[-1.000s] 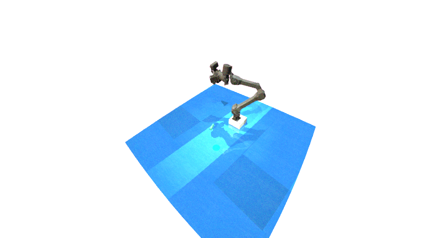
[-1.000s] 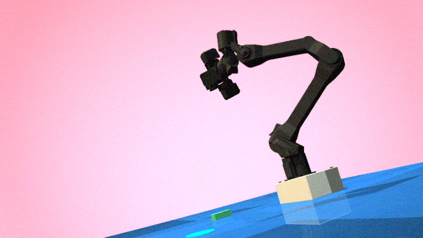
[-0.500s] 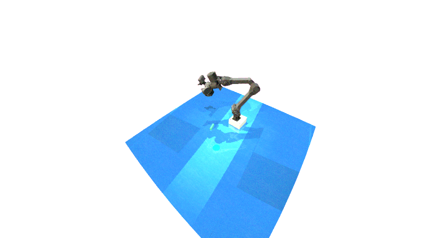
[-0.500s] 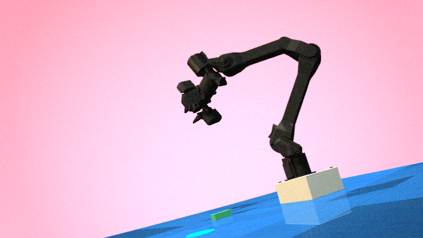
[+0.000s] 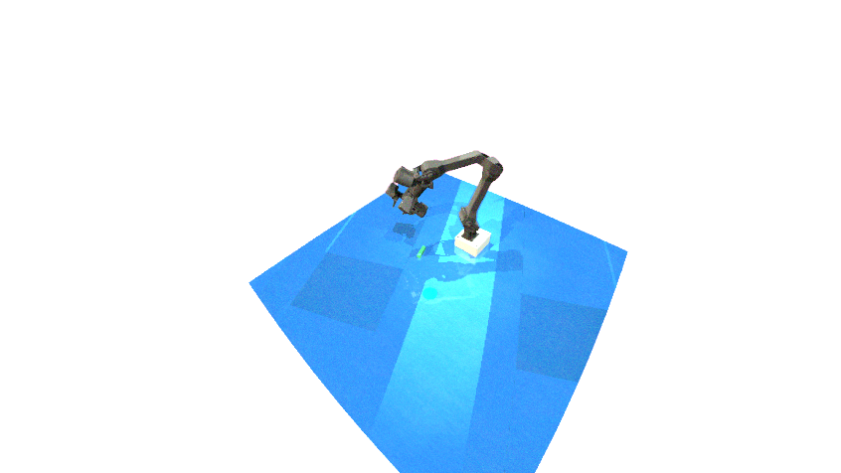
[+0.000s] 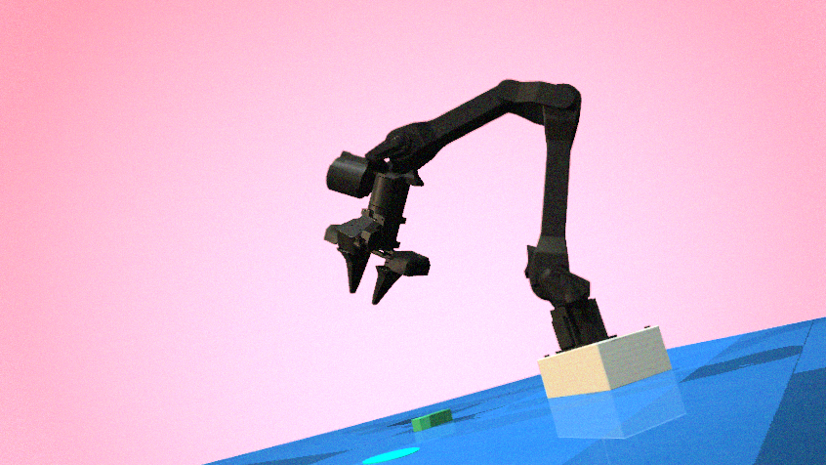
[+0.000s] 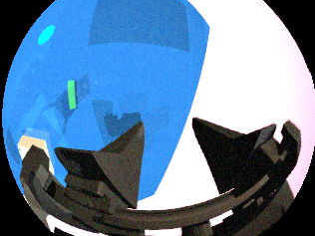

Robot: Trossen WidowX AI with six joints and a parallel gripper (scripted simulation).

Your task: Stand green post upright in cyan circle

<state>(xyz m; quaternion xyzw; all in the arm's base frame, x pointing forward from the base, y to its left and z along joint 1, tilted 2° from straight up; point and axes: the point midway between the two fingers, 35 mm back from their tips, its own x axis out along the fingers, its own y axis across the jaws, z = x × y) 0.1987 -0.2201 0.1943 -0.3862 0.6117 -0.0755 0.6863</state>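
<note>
The green post is 210 mm below my gripper tip, 110 mm to the left of it and 20 mm behind it. From my gripper tip the other things lie so: cyan circle 280 mm to the left, 210 mm below, 130 mm ahead.
</note>
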